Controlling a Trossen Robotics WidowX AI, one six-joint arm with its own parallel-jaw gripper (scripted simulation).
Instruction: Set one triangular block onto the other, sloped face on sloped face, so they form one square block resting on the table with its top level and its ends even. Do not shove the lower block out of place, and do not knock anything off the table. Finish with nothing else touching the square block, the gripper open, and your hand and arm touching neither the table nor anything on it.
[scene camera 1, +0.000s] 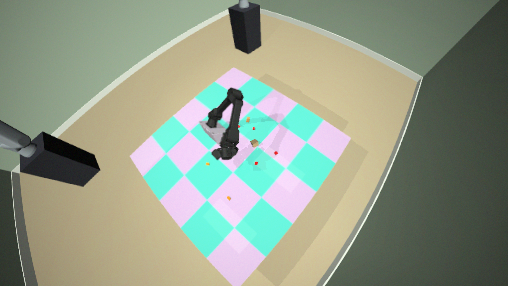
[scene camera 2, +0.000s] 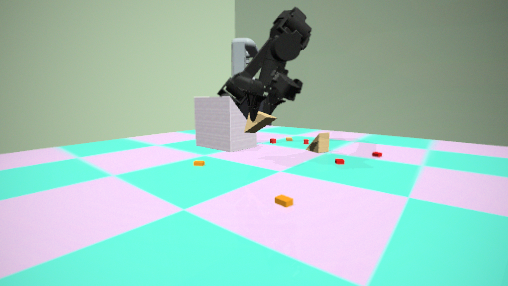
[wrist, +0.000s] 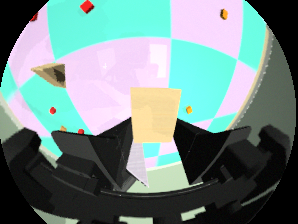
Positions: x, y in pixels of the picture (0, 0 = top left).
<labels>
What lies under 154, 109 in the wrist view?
A tan triangular block.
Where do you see my gripper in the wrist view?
At 152, 119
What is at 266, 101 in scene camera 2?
My gripper.
</labels>
